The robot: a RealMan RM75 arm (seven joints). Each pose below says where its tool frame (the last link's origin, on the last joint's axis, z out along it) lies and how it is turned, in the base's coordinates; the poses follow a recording.
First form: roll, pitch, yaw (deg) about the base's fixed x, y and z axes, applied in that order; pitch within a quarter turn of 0, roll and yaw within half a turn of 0; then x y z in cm.
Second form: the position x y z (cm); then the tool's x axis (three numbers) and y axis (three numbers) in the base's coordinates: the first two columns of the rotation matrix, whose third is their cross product. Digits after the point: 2 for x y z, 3 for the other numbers.
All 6 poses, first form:
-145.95, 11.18, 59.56, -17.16, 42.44, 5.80
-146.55, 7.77, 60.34, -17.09, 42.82, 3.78
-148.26, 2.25, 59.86, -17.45, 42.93, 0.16
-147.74, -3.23, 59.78, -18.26, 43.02, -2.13
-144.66, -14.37, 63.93, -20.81, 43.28, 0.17
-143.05, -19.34, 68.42, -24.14, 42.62, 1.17
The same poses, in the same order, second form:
-17.16, 42.44, 5.80, 0.497, 0.846, -0.194, 0.659, -0.513, -0.549
-17.09, 42.82, 3.78, 0.490, 0.861, -0.135, 0.688, -0.478, -0.546
-17.45, 42.93, 0.16, 0.502, 0.864, -0.039, 0.725, -0.445, -0.526
-18.26, 43.02, -2.13, 0.503, 0.863, 0.056, 0.746, -0.400, -0.533
-20.81, 43.28, 0.17, 0.426, 0.870, 0.248, 0.796, -0.230, -0.560
-24.14, 42.62, 1.17, 0.347, 0.877, 0.331, 0.816, -0.109, -0.567

